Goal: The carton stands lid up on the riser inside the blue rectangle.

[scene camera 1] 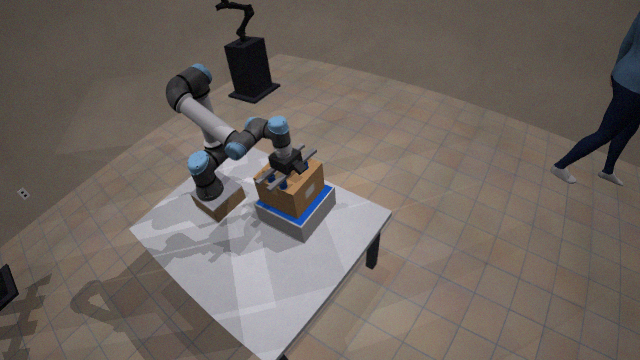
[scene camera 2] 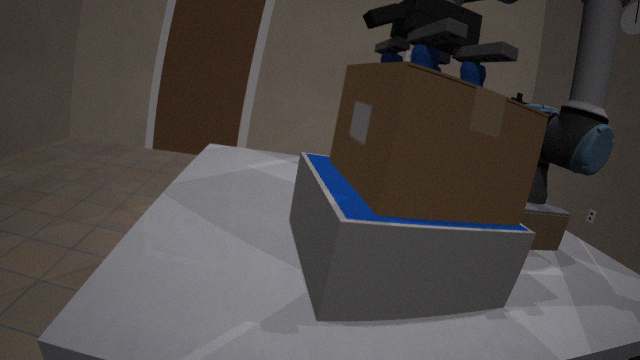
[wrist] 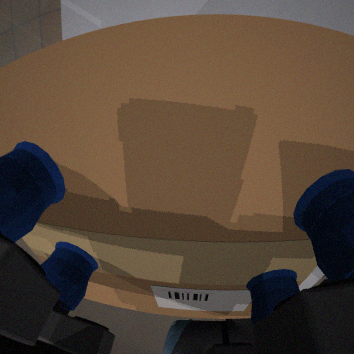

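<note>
The brown carton (scene camera 1: 293,196) (scene camera 2: 429,152) (wrist: 182,70) stands upright on the grey riser (scene camera 1: 320,221) (scene camera 2: 402,268), inside the blue rectangle (scene camera 1: 316,206) (scene camera 2: 344,196). Its taped lid faces up. A blue margin shows along its front and side. A grey label (scene camera 1: 309,191) (scene camera 2: 360,122) is on one side face. My suction gripper (scene camera 1: 286,170) (scene camera 2: 429,51) (wrist: 168,225) sits over the lid with its four blue cups at or just above the cardboard. I cannot tell whether they touch. The suction is off and it holds nothing.
The riser stands on a grey table (scene camera 1: 250,277) (scene camera 2: 178,251). The arm's base sits on a brown block (scene camera 1: 219,203) to the left of the riser. A person (scene camera 1: 617,111) walks at the far right. A black pedestal (scene camera 1: 248,67) with another arm stands at the back.
</note>
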